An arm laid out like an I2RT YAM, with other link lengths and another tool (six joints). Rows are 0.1 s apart.
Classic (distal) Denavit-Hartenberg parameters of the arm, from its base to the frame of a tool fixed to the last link. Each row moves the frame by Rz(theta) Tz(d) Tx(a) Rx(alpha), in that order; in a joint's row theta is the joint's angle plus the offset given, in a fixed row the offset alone. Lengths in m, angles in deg.
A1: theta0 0, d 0.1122, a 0.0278, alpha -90
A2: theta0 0, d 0, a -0.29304, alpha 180
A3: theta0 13.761, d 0, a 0.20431, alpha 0
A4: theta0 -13.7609, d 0.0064, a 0.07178, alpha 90
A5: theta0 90, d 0.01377, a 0, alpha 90
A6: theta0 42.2, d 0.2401, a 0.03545, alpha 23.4
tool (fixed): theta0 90, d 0.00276, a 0, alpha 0
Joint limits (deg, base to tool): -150..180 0..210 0..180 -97..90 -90..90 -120..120
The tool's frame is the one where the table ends.
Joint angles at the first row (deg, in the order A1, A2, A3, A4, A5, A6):
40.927, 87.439, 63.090, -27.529, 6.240, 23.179
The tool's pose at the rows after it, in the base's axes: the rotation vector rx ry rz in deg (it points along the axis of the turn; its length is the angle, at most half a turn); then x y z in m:
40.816 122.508 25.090 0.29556 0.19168 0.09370
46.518 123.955 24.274 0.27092 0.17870 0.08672
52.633 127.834 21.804 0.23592 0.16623 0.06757
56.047 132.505 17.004 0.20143 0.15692 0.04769
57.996 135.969 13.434 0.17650 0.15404 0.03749
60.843 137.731 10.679 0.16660 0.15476 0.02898
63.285 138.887 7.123 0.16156 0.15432 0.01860
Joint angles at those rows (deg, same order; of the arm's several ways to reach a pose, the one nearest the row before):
40.904, 83.788, 60.425, -29.410, 6.676, 26.064
40.904, 80.292, 57.429, -31.835, 5.824, 30.872
41.210, 77.887, 53.516, -34.654, 3.748, 36.315
43.047, 77.779, 50.981, -37.997, 2.612, 40.862
45.146, 78.303, 50.129, -40.708, 1.629, 44.425
45.538, 80.291, 49.953, -41.189, 0.601, 47.046
45.562, 83.286, 49.911, -40.994, 0.143, 49.080

